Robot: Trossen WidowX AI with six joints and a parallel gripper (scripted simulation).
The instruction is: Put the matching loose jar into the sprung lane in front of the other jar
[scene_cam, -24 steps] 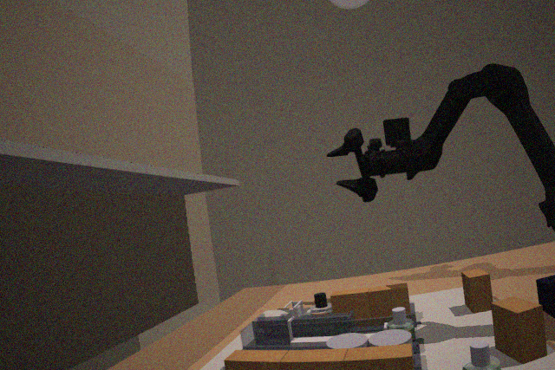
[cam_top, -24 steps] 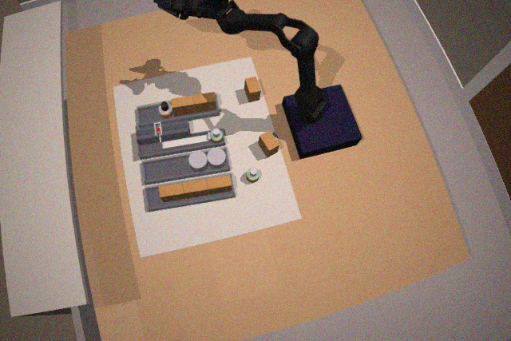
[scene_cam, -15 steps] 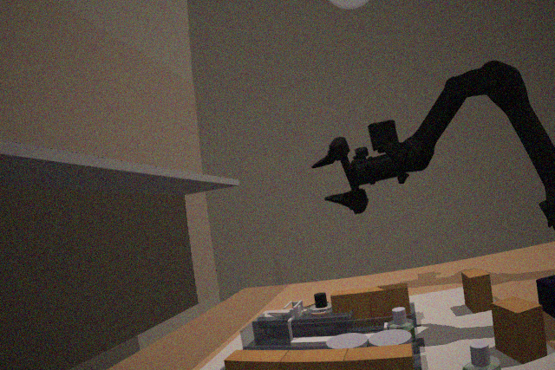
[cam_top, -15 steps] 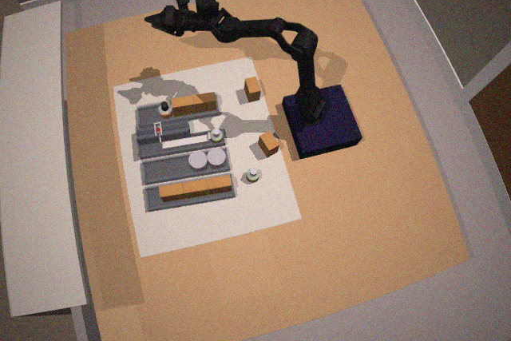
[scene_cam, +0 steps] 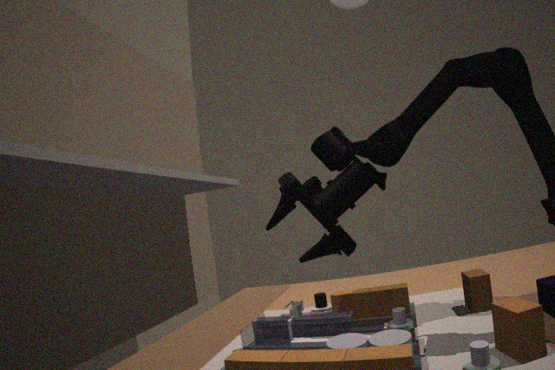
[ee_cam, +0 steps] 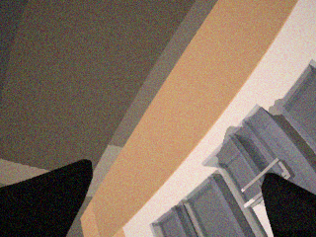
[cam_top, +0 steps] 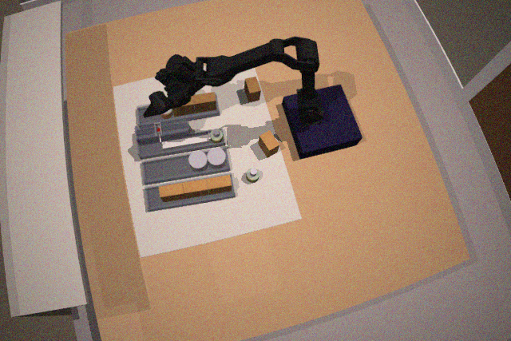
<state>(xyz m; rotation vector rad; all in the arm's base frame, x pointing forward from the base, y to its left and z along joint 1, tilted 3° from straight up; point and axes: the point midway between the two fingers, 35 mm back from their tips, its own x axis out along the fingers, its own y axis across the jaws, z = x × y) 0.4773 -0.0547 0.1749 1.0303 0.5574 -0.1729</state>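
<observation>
Now: gripper tip 140 mm above the light plate, 80 mm past it and 10 mm to the right of it. From my gripper tip the other things lie so: red mark: 120 mm below.
</observation>
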